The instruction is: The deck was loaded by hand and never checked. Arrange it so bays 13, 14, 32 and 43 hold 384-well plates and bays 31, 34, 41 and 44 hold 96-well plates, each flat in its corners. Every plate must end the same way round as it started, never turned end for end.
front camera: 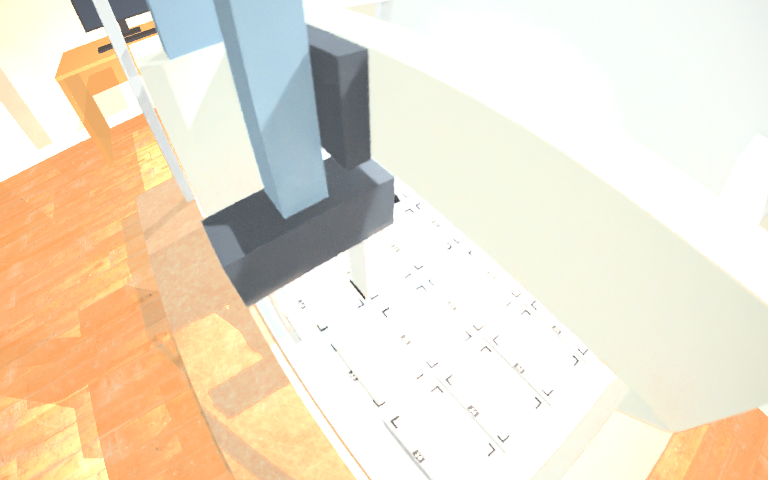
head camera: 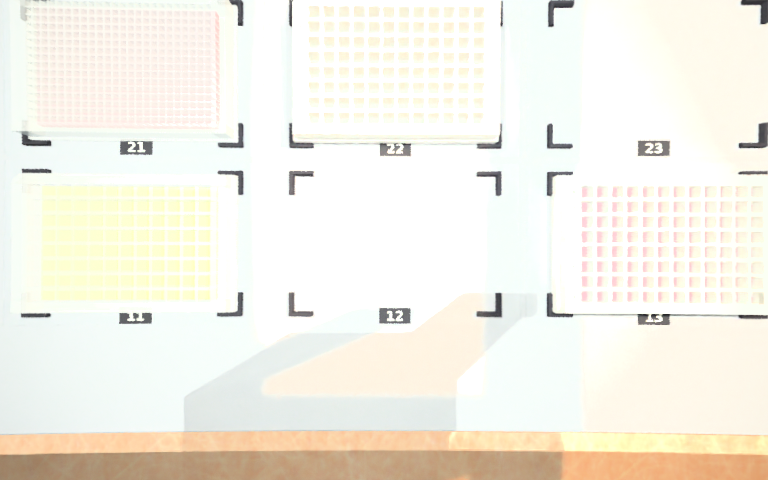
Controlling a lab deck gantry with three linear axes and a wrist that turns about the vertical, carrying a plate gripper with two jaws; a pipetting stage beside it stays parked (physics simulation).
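Frame: origin at the robot's base, x up, y left, z back, level; metres.
Seen in the pictures: gripper, between the fingertips: (front camera: 326, 310); robot's base, origin of its link: (head camera: 30, 311).
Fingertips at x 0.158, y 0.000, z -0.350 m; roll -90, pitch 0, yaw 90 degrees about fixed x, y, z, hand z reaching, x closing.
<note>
Offsets run from my fingertips to a thing's top centre.
My gripper (front camera: 331, 318) hangs under a dark block, its two pale jaws apart with bare deck showing between them; it is open and empty. In the head view a pink fine-grid 384-well plate @(dx -0.144, dy +0.150, dz +0.286 m) (head camera: 127, 70) lies in bay 21, a cream 96-well plate @(dx -0.144, dy +0.150, dz +0.122 m) (head camera: 396, 65) in bay 22, a yellow 96-well plate @(dx -0.144, dy +0.043, dz +0.286 m) (head camera: 127, 243) in bay 11 and a pink 96-well plate @(dx -0.144, dy +0.043, dz -0.042 m) (head camera: 671, 243) in bay 13, partly cut off at the right. Bays 12 and 23 hold no plate. Bays 14, 31, 32, 34, 41, 43 and 44 do not show in the head view. Plates are washed out in the front view.
A large pale beam (front camera: 509, 186) crosses the front view and hides the deck's right part. A blue column (front camera: 283, 113) rises from the dark block. A black thing @(dx -0.144, dy +0.257, dz +0.286 m) (front camera: 396, 198) peeks out beside the block. The deck's front edge (head camera: 339, 441) runs along the bottom of the head view.
</note>
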